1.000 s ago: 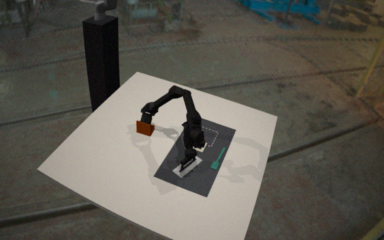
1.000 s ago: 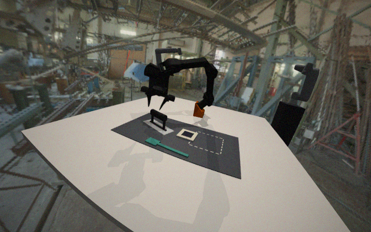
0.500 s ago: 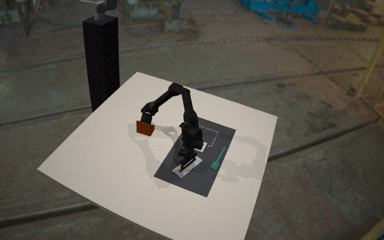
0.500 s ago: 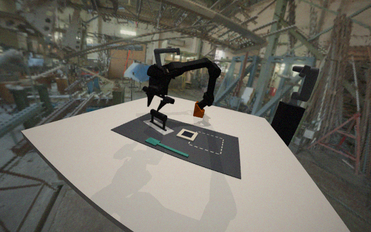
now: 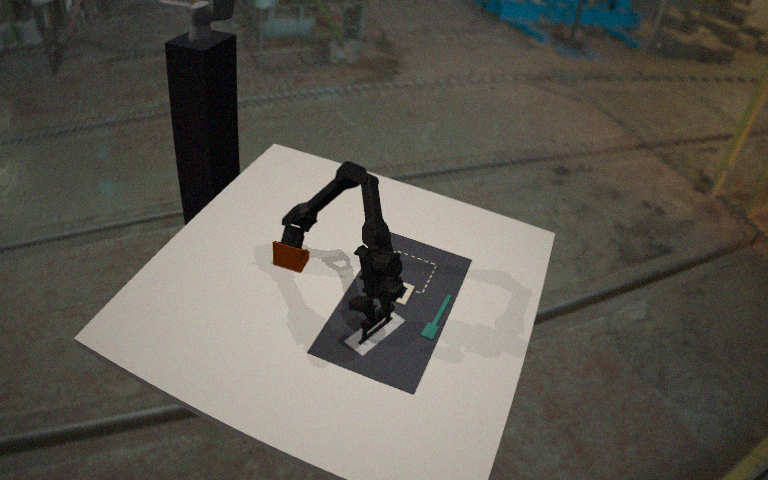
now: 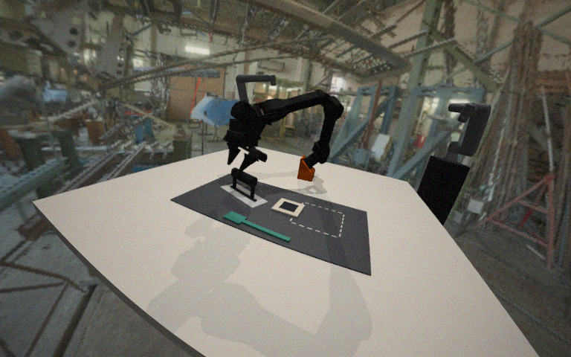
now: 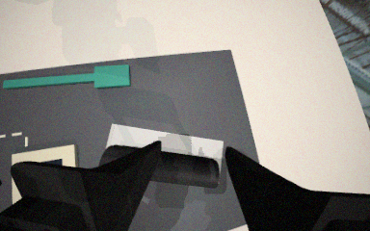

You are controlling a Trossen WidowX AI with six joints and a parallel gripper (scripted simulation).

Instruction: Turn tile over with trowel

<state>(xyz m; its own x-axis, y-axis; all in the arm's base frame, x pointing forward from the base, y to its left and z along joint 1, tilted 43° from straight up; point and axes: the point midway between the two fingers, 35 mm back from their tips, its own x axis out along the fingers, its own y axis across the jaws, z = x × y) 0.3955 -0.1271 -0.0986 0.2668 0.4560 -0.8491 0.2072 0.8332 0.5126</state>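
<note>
Now: the trowel 6 cm below my gripper tip, 5 cm to the left of it and 1 cm behind it. Also, from my gripper tip: beige square tile: 22 cm to the left, 10 cm below, 3 cm behind; then dark mat: 18 cm to the left, 12 cm below.
</note>
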